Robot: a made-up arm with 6 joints.
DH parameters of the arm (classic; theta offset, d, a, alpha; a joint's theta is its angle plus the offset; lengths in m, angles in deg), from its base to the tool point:
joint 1: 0 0.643 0.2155 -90
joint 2: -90 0 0.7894 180
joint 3: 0 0 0.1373 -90
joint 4: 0 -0.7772 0 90
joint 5: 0 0 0 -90
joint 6: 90 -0.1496 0 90
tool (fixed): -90 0 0 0
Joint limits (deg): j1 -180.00..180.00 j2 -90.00..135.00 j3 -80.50..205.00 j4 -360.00..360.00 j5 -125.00..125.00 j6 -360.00..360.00
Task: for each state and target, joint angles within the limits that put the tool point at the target. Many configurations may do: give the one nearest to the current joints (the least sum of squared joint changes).
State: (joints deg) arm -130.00 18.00 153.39 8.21 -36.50 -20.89
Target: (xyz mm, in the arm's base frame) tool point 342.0 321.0 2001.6
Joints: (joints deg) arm -137.98 1.37 138.76 6.79 -32.67 -20.89
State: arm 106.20 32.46 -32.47 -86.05 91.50 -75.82
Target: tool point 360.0 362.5 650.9
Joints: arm 61.93 13.76 -79.03 -95.63 99.00 -75.82
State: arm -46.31 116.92 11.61 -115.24 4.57 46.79
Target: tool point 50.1 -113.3 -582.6
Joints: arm -55.11 135.00 -7.12 -114.79 10.06 46.79
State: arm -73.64 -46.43 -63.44 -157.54 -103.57 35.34
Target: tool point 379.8 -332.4 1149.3
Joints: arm -49.28 -39.61 -66.54 -151.09 -101.14 35.34
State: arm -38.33 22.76 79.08 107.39 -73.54 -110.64
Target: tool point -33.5 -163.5 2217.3
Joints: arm -42.93 5.22 96.71 106.62 -83.89 -110.64
